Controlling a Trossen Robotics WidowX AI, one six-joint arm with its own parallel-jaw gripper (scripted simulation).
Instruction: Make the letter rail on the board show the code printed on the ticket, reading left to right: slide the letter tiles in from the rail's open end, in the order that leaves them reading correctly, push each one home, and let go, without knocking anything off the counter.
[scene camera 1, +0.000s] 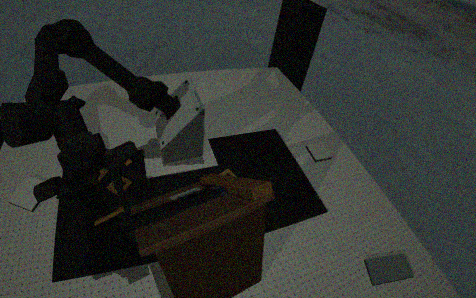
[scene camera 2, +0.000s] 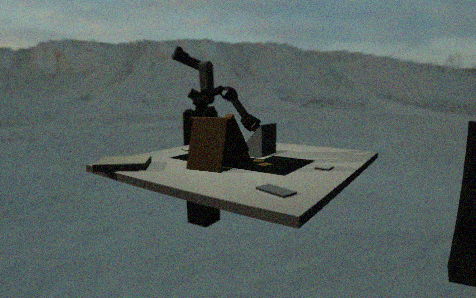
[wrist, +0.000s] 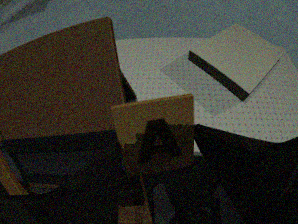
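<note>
Scene camera 1 shows a brown board (scene camera 1: 215, 235), a black mat (scene camera 1: 81, 249) and the gripper (scene camera 1: 110, 214). The board (scene camera 2: 212, 138) and the mat (scene camera 2: 281, 165) both appear in another view as well. From the wrist, the gripper (wrist: 157, 137) is visible, and so is the board (wrist: 65, 82).
</note>
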